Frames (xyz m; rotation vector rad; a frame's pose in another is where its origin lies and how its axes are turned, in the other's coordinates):
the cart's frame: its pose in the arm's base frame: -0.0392 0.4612 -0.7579 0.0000 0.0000 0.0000
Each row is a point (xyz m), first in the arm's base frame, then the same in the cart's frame.
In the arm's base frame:
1: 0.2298 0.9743 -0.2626
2: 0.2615 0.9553 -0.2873
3: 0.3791 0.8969 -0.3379
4: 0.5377 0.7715 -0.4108
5: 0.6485 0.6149 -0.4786
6: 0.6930 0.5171 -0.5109
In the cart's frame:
1: 0.2690 0.5131 0.4953
2: 0.3007 0.4941 0.4706
3: 0.4183 0.4357 0.4200
4: 0.5769 0.3103 0.3471
5: 0.6877 0.1537 0.2793
6: 0.7322 0.0559 0.2470

